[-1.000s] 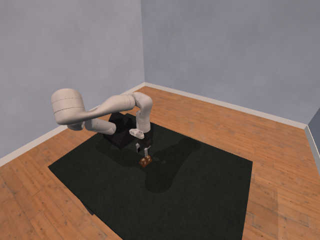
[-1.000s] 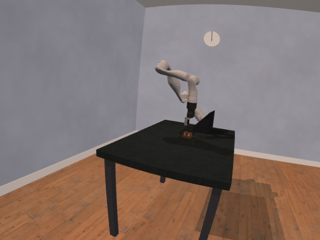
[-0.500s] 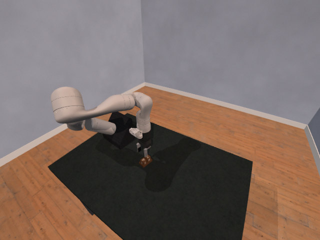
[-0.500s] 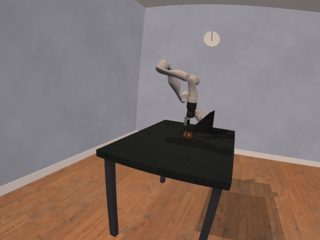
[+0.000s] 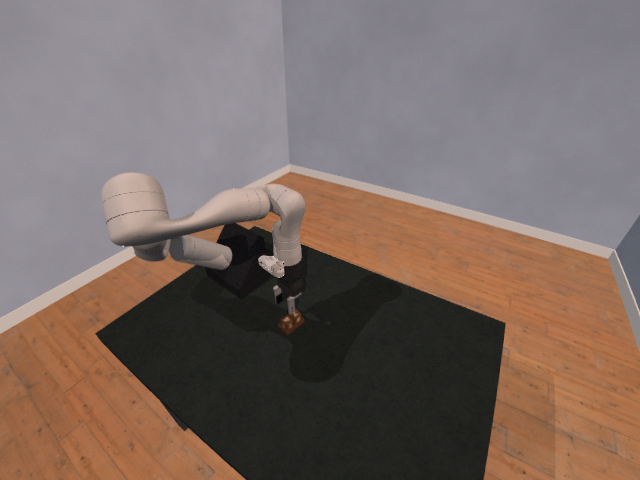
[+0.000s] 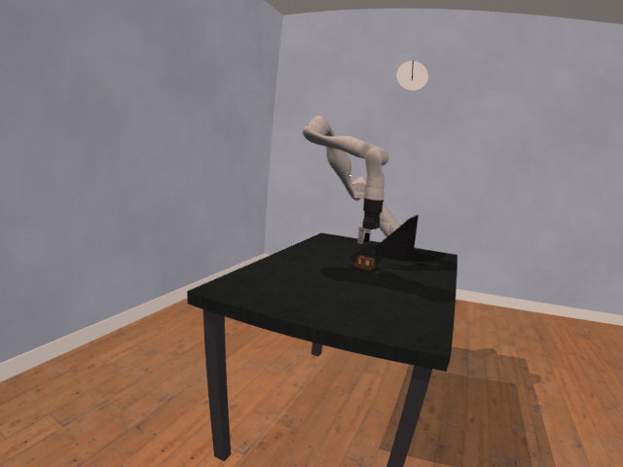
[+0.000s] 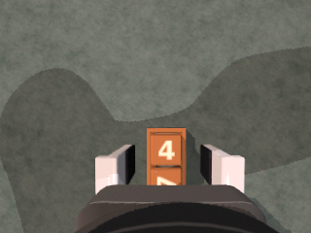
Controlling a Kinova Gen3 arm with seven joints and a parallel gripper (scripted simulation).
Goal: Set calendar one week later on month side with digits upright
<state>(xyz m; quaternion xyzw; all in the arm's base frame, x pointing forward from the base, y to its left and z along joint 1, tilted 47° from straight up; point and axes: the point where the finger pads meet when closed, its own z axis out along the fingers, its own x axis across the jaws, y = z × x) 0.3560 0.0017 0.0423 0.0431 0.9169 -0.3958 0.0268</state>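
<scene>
Right now the orange cube is 90 mm below my hand. Also, from my hand: orange-brown tray 20 mm to the left, 110 mm below.
</scene>
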